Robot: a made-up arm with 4 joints.
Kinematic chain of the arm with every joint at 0, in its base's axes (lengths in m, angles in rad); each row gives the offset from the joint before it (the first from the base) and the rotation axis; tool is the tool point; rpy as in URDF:
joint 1: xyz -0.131 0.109 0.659 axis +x
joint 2: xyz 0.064 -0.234 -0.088 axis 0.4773 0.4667 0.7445
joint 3: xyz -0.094 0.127 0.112 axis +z
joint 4: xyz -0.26 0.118 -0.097 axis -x
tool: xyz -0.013 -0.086 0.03 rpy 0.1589 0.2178 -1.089
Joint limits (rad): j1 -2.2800..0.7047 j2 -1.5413..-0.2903 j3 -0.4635..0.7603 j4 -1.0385..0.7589
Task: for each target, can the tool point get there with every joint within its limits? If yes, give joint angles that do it. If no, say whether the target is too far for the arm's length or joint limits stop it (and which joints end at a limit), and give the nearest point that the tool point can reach.
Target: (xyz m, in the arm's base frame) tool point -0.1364 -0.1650 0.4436
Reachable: yes | joints -1.1445 -1.0601 -0.1592 -0.3860
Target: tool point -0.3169 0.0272 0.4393
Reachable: yes | joints -0.4987 -0.6298 0.0591 -0.3588
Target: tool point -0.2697 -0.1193 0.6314
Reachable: yes | joints -2.0227 -0.5574 -0.3415 0.0622
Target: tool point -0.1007 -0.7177 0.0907
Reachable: no: too far | nearest point -0.0326 -0.2487 0.4131 | short by 0.573 m
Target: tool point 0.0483 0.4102 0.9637
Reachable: no: joint limits stop it (at a limit: joint 1, joint 3, joint 4) | nearest point -0.1213 0.3985 0.6155 | short by 0.387 m
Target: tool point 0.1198 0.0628 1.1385
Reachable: no: joint limits stop it (at a limit: joint 1, joint 2, joint 3, joint 4) | nearest point 0.1399 -0.1817 0.9508 | short by 0.309 m
